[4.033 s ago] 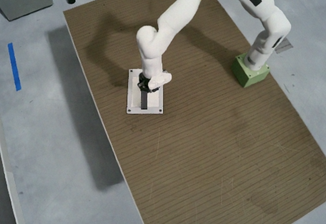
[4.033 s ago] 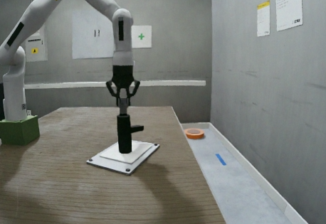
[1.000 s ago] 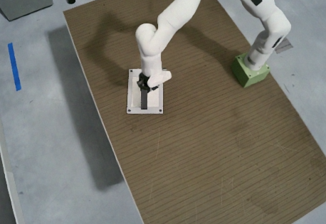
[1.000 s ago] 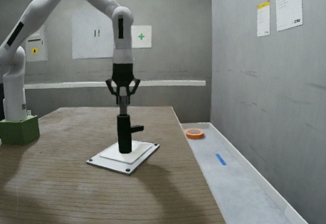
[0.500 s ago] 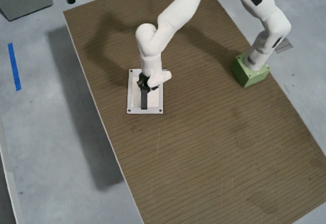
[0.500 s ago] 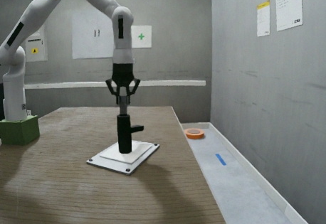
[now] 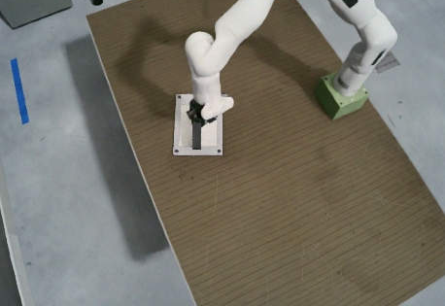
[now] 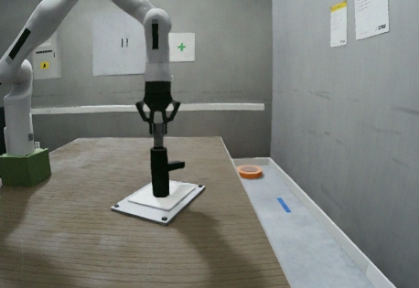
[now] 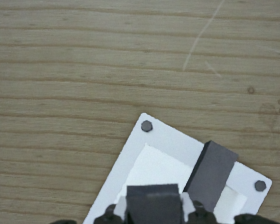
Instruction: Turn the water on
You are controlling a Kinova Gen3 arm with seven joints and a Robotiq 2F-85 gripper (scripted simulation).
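My gripper is now 30 mm to the left of the lever and 10 mm above it. From my hand the other things lie so: tap 80 mm below, 60 mm to the right, 10 mm ahead.
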